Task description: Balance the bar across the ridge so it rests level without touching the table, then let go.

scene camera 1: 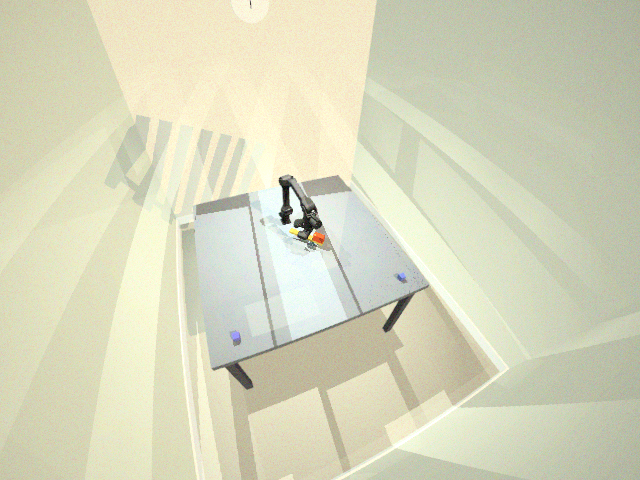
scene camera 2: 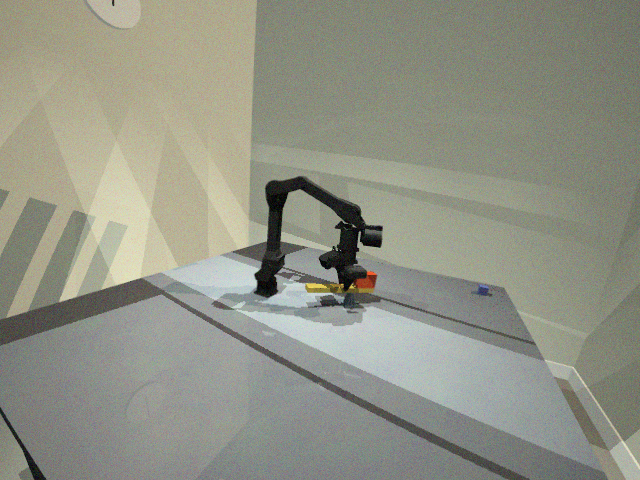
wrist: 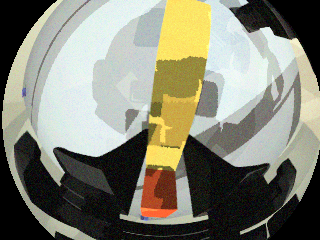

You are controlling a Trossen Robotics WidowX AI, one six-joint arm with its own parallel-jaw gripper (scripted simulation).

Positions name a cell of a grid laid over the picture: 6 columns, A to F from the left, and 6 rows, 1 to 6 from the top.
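Note:
Own gripper (scene camera 2: D4), (wrist: D4) visible in scene camera 2 and in the wrist view.

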